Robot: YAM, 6 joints.
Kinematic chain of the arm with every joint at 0, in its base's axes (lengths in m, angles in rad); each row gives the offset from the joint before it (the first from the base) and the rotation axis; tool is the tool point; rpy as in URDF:
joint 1: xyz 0 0 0.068 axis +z
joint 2: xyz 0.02 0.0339 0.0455 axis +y
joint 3: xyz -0.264 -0.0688 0 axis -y
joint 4: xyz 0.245 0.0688 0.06 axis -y
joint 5: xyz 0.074 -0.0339 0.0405 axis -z
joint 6: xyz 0.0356 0 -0.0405 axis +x
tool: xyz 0 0 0 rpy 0 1.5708 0
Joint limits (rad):
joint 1: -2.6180..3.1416
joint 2: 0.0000..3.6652
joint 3: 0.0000..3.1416
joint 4: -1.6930..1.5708
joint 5: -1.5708..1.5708
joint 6: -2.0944..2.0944
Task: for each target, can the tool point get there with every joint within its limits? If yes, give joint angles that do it. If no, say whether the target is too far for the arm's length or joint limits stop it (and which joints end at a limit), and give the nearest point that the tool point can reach.
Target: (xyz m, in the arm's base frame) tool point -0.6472 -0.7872 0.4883
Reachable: no: too far | nearest point -0.3848 -0.4681 0.3333 | short by 0.441 m
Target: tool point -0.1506 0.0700 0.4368
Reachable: yes | joints 2.6578 0.9277 0.7544 1.2402 -0.2295 -0.4736
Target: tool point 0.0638 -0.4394 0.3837
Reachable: yes | joints -1.4614 1.8839 1.5120 0.8865 -0.4490 -0.0569
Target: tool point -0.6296 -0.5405 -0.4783
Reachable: no: too far | nearest point -0.4040 -0.3468 -0.2430 | short by 0.379 m
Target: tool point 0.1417 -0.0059 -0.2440
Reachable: yes | joints -0.1437 3.2841 1.2074 -0.2620 -0.4183 0.4296
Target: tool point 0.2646 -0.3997 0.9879
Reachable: no: too far | nearest point 0.1717 -0.2594 0.6675 | short by 0.362 m
